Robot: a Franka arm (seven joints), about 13 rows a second.
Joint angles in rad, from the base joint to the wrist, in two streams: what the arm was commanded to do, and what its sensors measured. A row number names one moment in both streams.
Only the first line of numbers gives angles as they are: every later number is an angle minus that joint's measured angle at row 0.
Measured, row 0: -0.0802 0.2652 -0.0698 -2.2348 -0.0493 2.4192 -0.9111
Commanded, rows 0 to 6: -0.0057 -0.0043 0.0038 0.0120 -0.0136 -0.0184 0.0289; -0.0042 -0.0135 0.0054 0.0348 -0.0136 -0.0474 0.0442; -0.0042 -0.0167 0.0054 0.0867 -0.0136 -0.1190 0.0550; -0.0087 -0.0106 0.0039 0.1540 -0.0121 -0.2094 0.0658; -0.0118 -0.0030 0.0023 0.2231 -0.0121 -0.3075 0.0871; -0.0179 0.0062 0.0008 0.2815 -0.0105 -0.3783 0.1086; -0.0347 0.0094 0.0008 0.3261 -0.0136 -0.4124 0.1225
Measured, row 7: -0.0066 -0.0047 -0.0025 0.2230 0.0000 -0.3192 0.0862
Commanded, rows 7 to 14: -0.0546 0.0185 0.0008 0.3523 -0.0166 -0.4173 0.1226; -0.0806 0.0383 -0.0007 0.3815 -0.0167 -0.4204 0.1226; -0.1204 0.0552 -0.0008 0.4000 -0.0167 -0.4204 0.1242; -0.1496 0.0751 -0.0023 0.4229 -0.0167 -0.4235 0.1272; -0.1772 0.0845 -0.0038 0.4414 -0.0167 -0.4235 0.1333; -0.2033 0.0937 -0.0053 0.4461 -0.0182 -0.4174 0.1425; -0.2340 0.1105 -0.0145 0.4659 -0.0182 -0.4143 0.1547; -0.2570 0.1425 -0.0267 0.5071 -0.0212 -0.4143 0.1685
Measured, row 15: -0.2157 0.0865 -0.0228 0.4232 -0.0047 -0.3986 0.1289
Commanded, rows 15 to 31: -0.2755 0.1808 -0.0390 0.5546 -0.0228 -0.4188 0.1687; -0.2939 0.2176 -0.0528 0.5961 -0.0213 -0.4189 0.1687; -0.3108 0.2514 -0.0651 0.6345 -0.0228 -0.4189 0.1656; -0.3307 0.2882 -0.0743 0.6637 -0.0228 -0.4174 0.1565; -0.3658 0.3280 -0.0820 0.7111 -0.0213 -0.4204 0.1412; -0.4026 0.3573 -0.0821 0.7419 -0.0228 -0.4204 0.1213; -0.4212 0.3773 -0.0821 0.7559 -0.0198 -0.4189 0.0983; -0.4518 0.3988 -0.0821 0.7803 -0.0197 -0.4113 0.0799; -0.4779 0.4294 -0.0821 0.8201 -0.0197 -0.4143 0.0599; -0.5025 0.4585 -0.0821 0.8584 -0.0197 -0.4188 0.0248; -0.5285 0.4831 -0.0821 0.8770 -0.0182 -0.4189 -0.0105; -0.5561 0.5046 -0.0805 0.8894 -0.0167 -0.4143 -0.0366; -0.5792 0.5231 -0.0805 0.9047 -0.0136 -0.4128 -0.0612; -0.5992 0.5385 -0.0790 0.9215 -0.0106 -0.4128 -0.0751; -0.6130 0.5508 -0.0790 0.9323 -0.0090 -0.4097 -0.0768; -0.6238 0.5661 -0.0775 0.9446 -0.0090 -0.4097 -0.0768; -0.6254 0.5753 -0.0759 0.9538 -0.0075 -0.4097 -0.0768
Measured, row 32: -0.6083 0.5405 -0.0924 0.8945 -0.0115 -0.3960 -0.0584
